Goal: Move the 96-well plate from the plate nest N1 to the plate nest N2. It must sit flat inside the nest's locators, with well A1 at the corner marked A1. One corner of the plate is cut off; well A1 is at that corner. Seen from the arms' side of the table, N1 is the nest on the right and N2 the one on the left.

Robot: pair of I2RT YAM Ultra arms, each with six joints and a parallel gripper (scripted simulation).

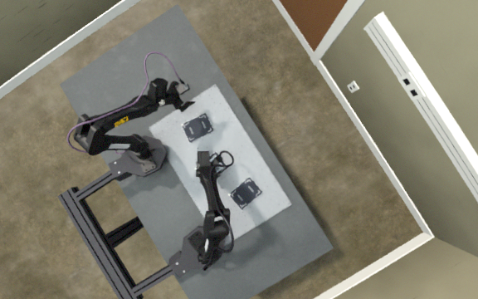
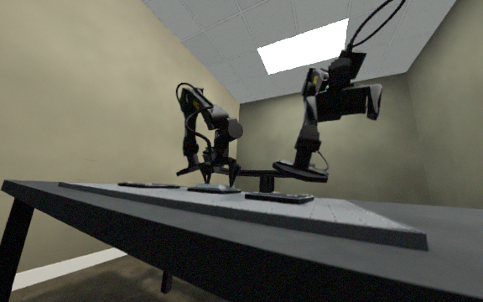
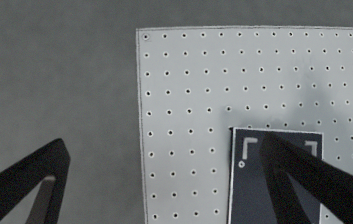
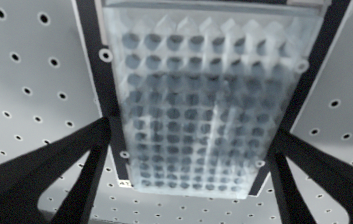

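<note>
My right gripper is now 10 mm above the clear 96-well plate.
The clear 96-well plate lies 140 mm behind my left hand, 370 mm to the right of it and 150 mm below it.
</note>
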